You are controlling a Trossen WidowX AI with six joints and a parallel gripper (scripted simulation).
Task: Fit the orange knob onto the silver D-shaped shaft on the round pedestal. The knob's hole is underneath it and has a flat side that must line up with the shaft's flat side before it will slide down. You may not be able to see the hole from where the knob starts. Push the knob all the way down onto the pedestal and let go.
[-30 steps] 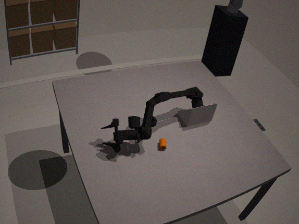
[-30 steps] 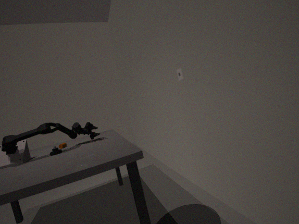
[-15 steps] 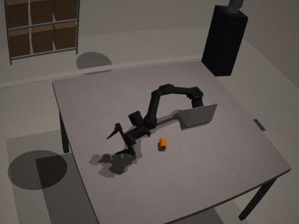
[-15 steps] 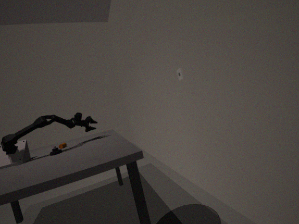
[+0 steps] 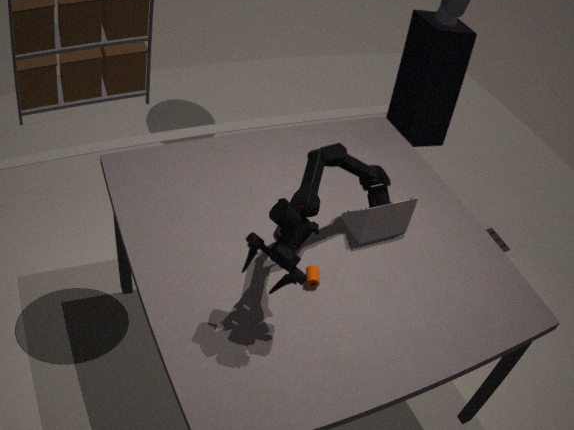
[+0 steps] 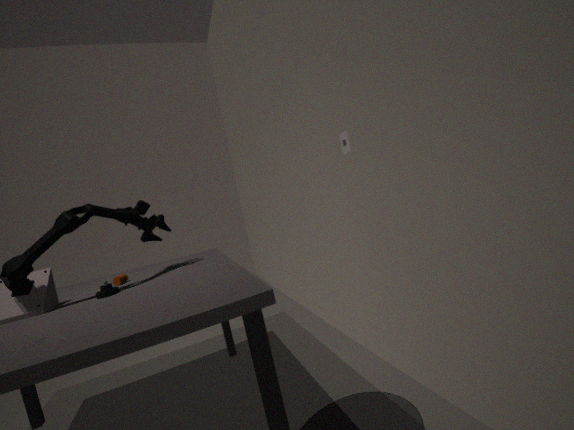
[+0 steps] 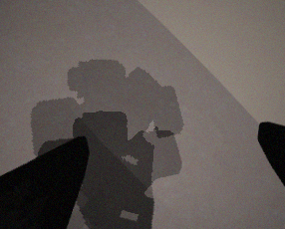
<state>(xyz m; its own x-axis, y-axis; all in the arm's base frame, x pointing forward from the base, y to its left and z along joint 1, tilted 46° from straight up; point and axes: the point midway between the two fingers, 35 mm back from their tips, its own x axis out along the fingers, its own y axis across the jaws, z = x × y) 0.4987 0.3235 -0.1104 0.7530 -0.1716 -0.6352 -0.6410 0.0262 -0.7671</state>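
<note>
My gripper tip is now 240 mm past the orange knob, 160 mm above it and 140 mm to the left of it. From my gripper tip the other things lie so: round black pedestal: 330 mm to the right, 220 mm behind, 150 mm below.
</note>
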